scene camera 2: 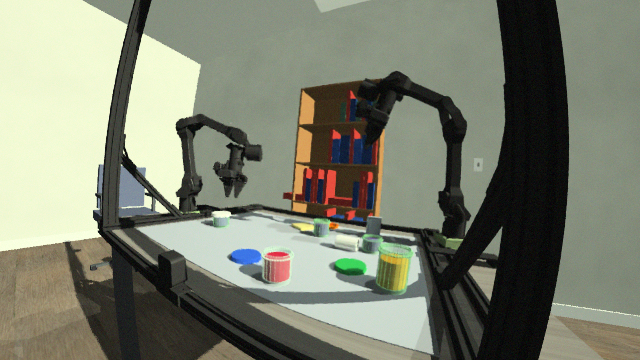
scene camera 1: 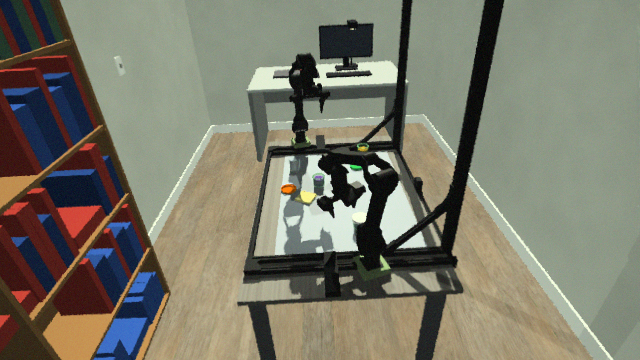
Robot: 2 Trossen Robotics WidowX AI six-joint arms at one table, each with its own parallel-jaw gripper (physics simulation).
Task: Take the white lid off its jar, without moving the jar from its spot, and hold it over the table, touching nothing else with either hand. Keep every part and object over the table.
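Places are measured from the left arm's base along level axes (x ahead, y up, z right), in centimetres.
Where they show: left gripper, between the fingertips: (scene camera 2: pixel 231 197) (scene camera 1: pixel 343 212); right gripper, between the fingertips: (scene camera 2: pixel 365 146) (scene camera 1: pixel 312 114); left arm's base, origin of its link: (scene camera 2: pixel 186 210) (scene camera 1: pixel 371 262); right arm's base, origin of its link: (scene camera 2: pixel 453 236) (scene camera 1: pixel 300 140).
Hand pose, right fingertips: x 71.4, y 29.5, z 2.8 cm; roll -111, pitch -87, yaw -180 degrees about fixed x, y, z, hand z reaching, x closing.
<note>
Things, the pixels of their top centre, and the offset from my right fingertips.
- white lid, centre of its top: (scene camera 2: pixel 221 212) (scene camera 1: pixel 360 217) dx -49.5, dy -26.7, dz +2.9 cm
- red-filled jar, centre of its top: (scene camera 2: pixel 277 251) dx -17.5, dy -26.0, dz +31.4 cm
- yellow-filled jar, centre of its top: (scene camera 2: pixel 395 247) (scene camera 1: pixel 362 145) dx +4.3, dy -23.8, dz +29.1 cm
- blue lid, centre of its top: (scene camera 2: pixel 246 253) dx -27.6, dy -30.8, dz +24.5 cm
- green lid, centre of its top: (scene camera 2: pixel 350 264) dx -3.3, dy -30.8, dz +22.1 cm
- white cylinder, centre of its top: (scene camera 2: pixel 347 236) dx -4.0, dy -28.0, dz +9.2 cm
- yellow piece, centre of its top: (scene camera 2: pixel 304 224) (scene camera 1: pixel 305 196) dx -21.0, dy -30.7, dz -11.6 cm
- orange lid, centre of its top: (scene camera 2: pixel 329 224) (scene camera 1: pixel 288 188) dx -11.0, dy -30.8, dz -17.3 cm
The white lid (scene camera 1: pixel 359 218) (scene camera 2: pixel 221 214) sits on its small clear jar (scene camera 2: pixel 221 222), which stands upright near the left arm's base, at the left of the table in scene camera 2. In scene camera 1 the left arm partly hides the jar. My left gripper (scene camera 1: pixel 343 209) (scene camera 2: pixel 233 194) is open and empty, pointing down above the table. It is higher than the lid, apart from it, and a little to its right in scene camera 2. My right gripper (scene camera 1: pixel 324 103) (scene camera 2: pixel 369 141) is open and empty, high up near its own arm, far from the lid.
A red-filled jar (scene camera 2: pixel 277 267), a yellow-filled jar (scene camera 2: pixel 393 272), a blue lid (scene camera 2: pixel 246 256), a green lid (scene camera 2: pixel 350 266), a white cylinder (scene camera 2: pixel 346 243), small jars (scene camera 2: pixel 321 228) (scene camera 2: pixel 372 244), a yellow piece (scene camera 1: pixel 306 197) and an orange lid (scene camera 1: pixel 288 189) are on the table. A black frame (scene camera 1: pixel 350 260) edges it.
</note>
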